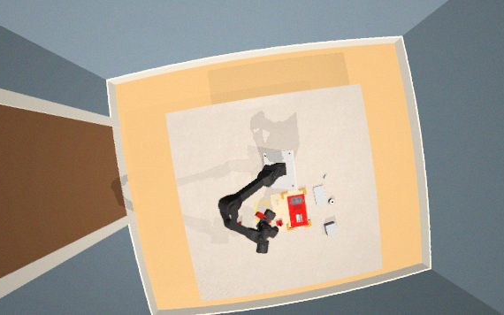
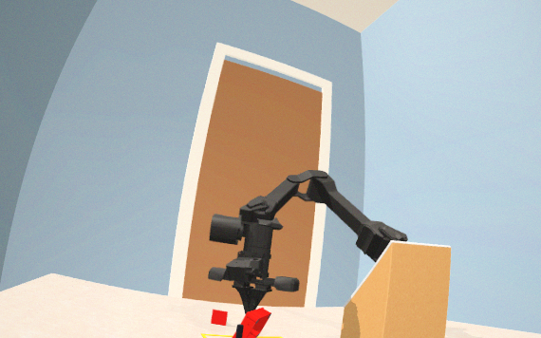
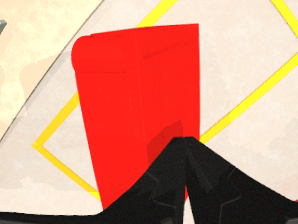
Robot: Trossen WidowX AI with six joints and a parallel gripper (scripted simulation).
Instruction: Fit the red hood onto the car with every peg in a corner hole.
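The red hood is 10 mm to the left of my gripper tip, 10 mm below it and 10 mm behind it. From my gripper tip the other things lie so: small white wheel: 460 mm to the left, 60 mm behind, 40 mm below; jig: 200 mm to the left, 40 mm below, 20 mm behind.
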